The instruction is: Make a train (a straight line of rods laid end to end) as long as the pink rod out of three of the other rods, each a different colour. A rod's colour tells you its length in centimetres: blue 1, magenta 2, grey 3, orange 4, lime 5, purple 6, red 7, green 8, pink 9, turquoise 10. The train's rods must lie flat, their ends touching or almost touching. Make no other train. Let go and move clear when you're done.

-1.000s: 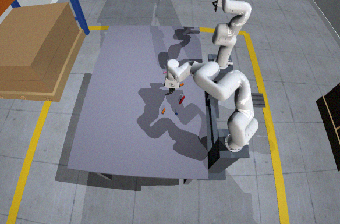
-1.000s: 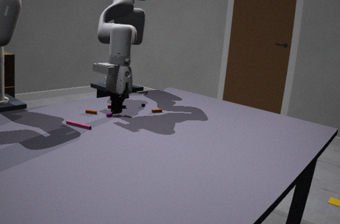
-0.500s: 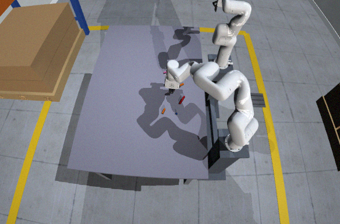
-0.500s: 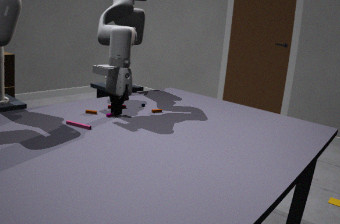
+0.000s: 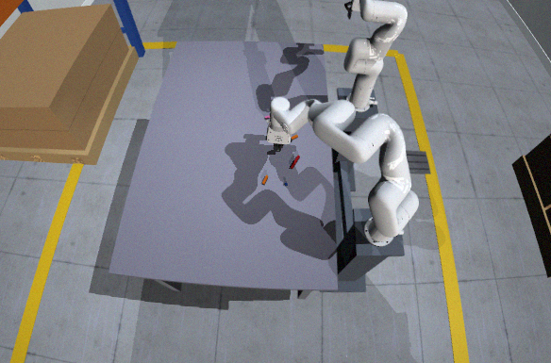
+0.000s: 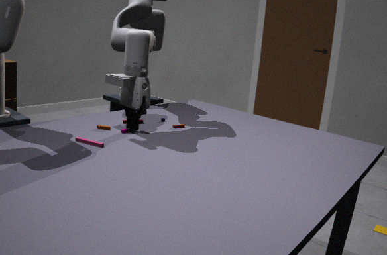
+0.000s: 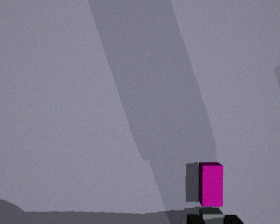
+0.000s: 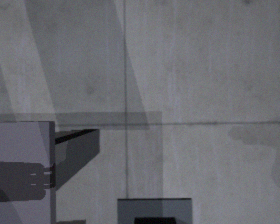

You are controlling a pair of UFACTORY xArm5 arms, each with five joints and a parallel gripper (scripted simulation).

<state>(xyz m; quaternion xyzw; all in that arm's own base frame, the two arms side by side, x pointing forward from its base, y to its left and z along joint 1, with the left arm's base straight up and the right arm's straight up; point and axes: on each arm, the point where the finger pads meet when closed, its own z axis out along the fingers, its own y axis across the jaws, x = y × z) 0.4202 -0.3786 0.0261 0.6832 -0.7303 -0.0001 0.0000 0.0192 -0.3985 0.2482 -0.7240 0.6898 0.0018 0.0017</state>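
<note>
Right now the grey rod is 2 cm below my left hand. Also, from my left hand: blue rod (18 cm to the left, 3 cm behind, 2 cm below); red rod (7 cm to the left, 7 cm behind, 2 cm below); magenta rod (3 cm to the right, 2 cm below).
</note>
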